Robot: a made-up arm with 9 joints. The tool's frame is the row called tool.
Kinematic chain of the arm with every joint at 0, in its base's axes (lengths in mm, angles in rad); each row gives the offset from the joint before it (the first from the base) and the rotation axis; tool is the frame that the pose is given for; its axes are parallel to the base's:
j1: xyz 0 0 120.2 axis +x
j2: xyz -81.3 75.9 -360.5 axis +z
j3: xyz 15 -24.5 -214.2 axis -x
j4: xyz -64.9 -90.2 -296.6 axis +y
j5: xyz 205 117.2 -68.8 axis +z
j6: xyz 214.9 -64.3 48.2 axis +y
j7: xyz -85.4 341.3 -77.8 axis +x
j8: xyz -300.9 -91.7 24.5 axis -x
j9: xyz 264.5 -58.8 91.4 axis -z
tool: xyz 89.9 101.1 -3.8
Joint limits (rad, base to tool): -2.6..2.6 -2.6..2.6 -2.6..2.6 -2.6..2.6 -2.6..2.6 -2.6..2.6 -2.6..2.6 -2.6..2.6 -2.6..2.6
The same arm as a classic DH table. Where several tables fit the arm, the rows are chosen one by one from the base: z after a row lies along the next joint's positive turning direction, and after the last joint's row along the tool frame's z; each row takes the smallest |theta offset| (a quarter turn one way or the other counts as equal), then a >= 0, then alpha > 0; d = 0 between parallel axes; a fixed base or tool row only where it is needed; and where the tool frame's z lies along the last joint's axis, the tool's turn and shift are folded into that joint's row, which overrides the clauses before.
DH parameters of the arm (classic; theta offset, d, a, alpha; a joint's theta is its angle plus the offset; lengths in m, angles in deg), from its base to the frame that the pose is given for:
base (fixed): 90.00 0.1202 0.0000 90.00
j1: 0.00 -0.0813 0.0759 -90.00
j2: 0.00 -0.5747 -0.0245 -90.00
j3: 90.00 0.0499 0.2966 90.00
j4: -90.00 0.0270 0.2050 90.00
j5: 0.00 -0.0206 0.2149 -90.00
j6: 90.00 0.2770 0.0778 90.00
j7: 75.04 0.0000 -0.0949 180.00
j8: -14.96 0.1218 -0.0588 -90.00
j9: 41.64 0.0000 0.1353 180.00
tool (fixed): -48.36 0.0876 0.0000 0.00
Joint limits (deg, base to tool): -148.97..148.97 -148.97..148.97 -148.97..148.97 -148.97..148.97 -148.97..148.97 -148.97..148.97 -148.97..148.97 -148.97..148.97 -148.97..148.97

